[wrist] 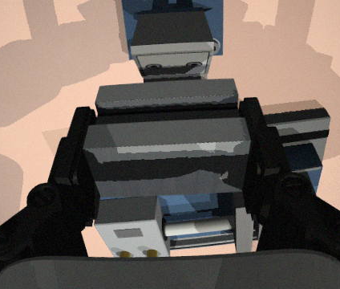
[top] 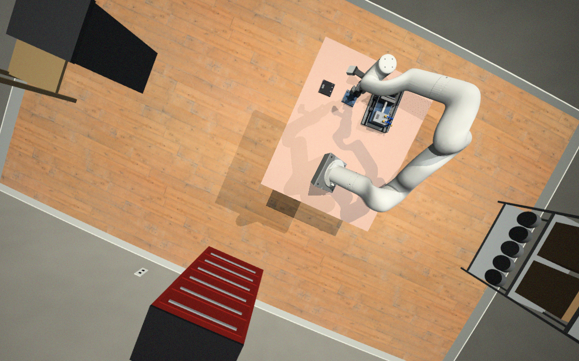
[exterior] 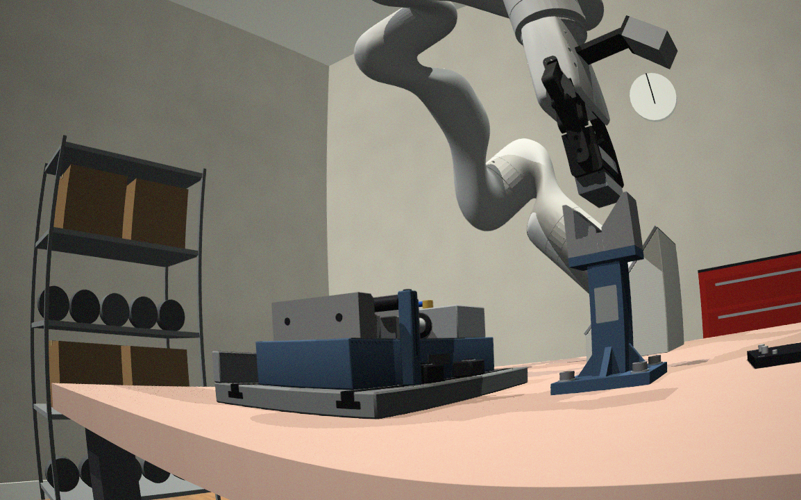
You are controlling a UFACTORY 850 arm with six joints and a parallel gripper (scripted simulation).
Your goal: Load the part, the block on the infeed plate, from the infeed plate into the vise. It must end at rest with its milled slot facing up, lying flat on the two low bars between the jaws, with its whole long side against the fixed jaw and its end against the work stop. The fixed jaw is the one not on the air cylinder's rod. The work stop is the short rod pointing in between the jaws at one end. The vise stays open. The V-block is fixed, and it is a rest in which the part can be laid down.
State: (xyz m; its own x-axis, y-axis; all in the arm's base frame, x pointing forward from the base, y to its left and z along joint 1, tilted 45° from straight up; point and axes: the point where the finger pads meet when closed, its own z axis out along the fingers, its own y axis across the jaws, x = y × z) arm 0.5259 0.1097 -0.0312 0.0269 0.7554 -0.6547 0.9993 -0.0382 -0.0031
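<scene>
Right now my hand is 1 cm to the right of the part and 1 cm above it. The rest, counted from my hand: cylinder rod (1 cm ahead, 23 cm to the right, 12 cm below); moving jaw (7 cm ahead, 22 cm to the right, 12 cm below); work stop rod (10 cm ahead, 17 cm to the right, 11 cm below).
</scene>
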